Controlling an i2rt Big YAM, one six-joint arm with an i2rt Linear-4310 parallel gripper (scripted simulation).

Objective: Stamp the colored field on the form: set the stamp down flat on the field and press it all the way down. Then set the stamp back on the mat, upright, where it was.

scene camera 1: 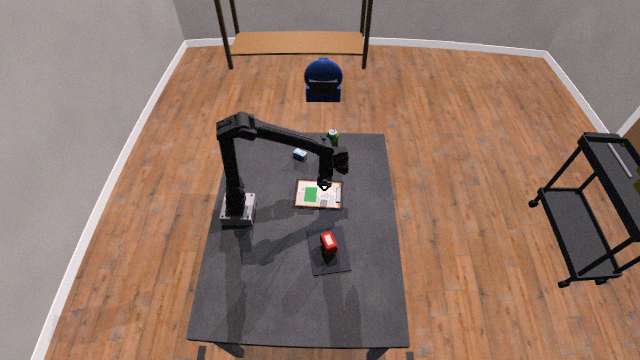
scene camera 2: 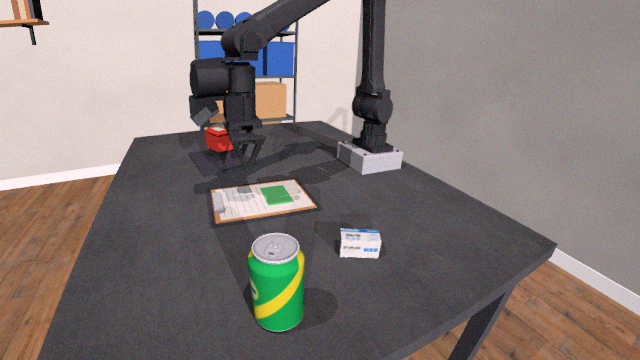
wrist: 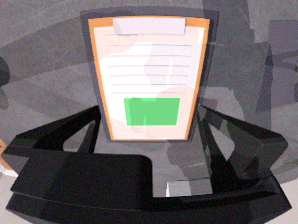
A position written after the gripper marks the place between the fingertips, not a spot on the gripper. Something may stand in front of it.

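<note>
A clipboard appears in scene camera 2 (scene camera 2: 239, 204), in scene camera 1 (scene camera 1: 308, 195) and in the wrist view (wrist: 149, 72). A red stamp (scene camera 2: 217, 139) is visible too, and so is the gripper (scene camera 2: 244, 162), with the wrist view also showing the gripper (wrist: 148, 110).
</note>
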